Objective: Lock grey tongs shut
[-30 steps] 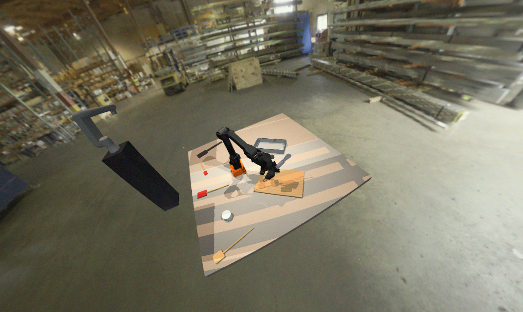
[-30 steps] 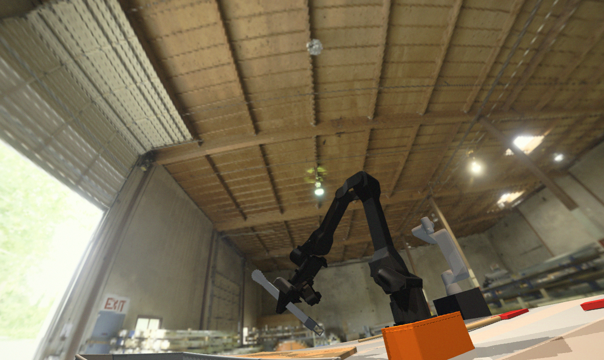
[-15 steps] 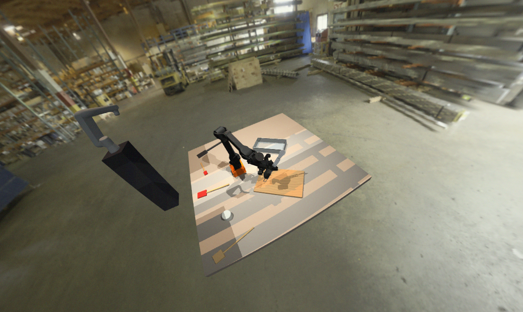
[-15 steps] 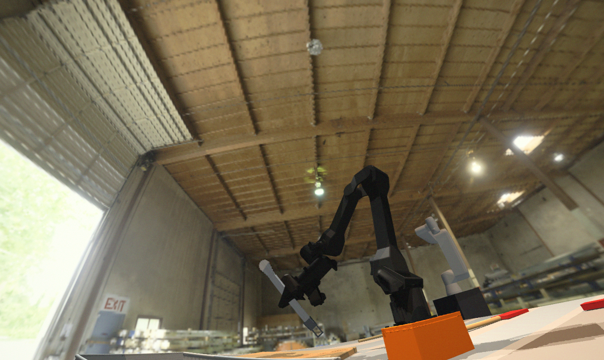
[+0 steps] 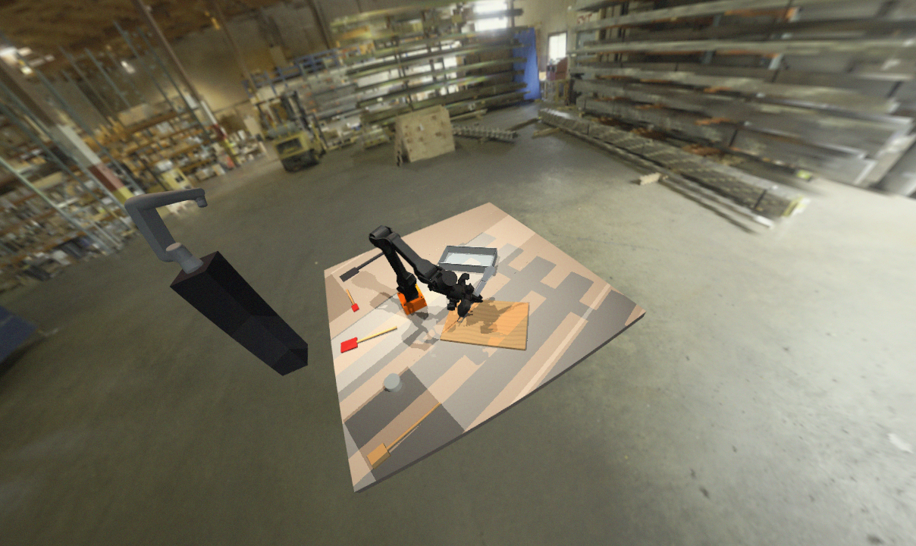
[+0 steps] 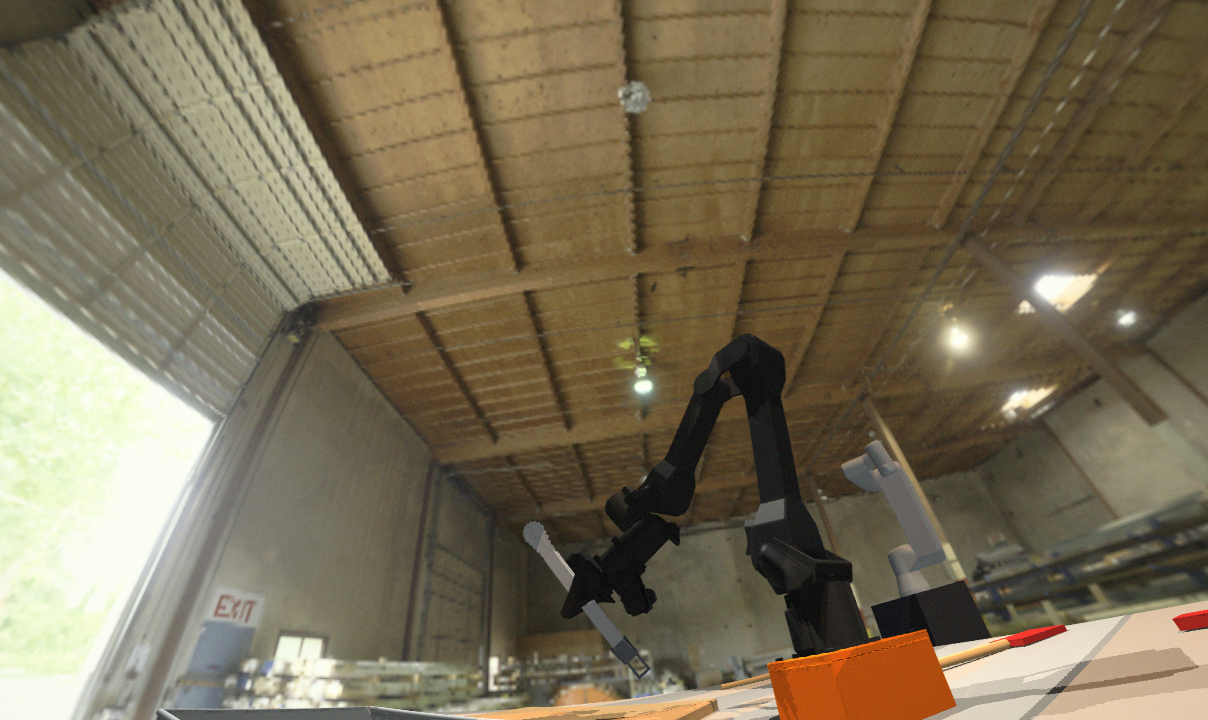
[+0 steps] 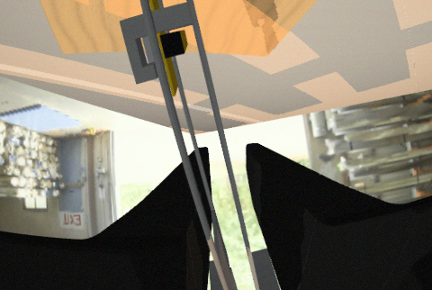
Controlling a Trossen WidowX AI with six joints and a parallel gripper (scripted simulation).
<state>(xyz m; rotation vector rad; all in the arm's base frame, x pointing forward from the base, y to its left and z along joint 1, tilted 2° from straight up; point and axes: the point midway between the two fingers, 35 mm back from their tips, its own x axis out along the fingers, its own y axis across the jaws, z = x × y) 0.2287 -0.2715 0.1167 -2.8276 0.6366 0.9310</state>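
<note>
The yellow piece is 6 cm behind my gripper tip, 1 cm to the left of it and 1 cm below it. Also, from my gripper tip: roasting tin (41 cm to the left, 13 cm below, 12 cm ahead); wooden board (15 cm below); white puck (45 cm behind, 14 cm below, 8 cm to the right).
</note>
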